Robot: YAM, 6 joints.
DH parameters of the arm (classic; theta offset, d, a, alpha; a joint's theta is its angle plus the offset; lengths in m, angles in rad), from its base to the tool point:
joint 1: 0 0.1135 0.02 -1.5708
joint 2: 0 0 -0.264 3.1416
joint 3: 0.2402 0 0.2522 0
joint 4: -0.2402 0 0.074 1.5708
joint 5: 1.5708 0 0 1.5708
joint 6: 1.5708 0.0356 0 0
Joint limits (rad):
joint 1: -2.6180..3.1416
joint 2: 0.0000..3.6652
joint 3: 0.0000..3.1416
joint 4: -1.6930..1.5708
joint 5: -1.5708..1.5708
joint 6: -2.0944..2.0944
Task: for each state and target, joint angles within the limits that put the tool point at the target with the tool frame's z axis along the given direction. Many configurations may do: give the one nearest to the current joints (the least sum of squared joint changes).
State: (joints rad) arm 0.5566 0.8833 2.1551 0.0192 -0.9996 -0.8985
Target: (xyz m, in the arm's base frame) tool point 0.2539 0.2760 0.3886 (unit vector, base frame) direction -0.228 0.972 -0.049
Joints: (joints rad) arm 0.7444 1.6134 1.4544 0.0596 -1.0547 -0.8985
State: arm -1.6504 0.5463 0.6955 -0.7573 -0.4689 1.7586
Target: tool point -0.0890 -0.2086 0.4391 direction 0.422 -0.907 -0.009
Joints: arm -2.1038 1.0844 1.2249 -0.1564 -0.9684 1.7586
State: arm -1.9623 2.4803 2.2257 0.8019 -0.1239 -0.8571
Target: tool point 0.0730 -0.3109 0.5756 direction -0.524 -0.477 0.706
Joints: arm -1.2685 1.6863 1.8825 0.9735 0.6972 -0.8571
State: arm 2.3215 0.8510 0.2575 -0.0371 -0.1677 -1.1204
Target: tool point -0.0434 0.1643 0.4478 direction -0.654 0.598 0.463
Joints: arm 1.7105 0.8404 0.9215 0.5144 -0.5997 -1.1204
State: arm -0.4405 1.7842 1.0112 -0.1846 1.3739 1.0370
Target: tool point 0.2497 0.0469 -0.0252 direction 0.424 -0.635 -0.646
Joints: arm 0.2880 2.2574 0.5771 0.4462 0.8171 1.0370
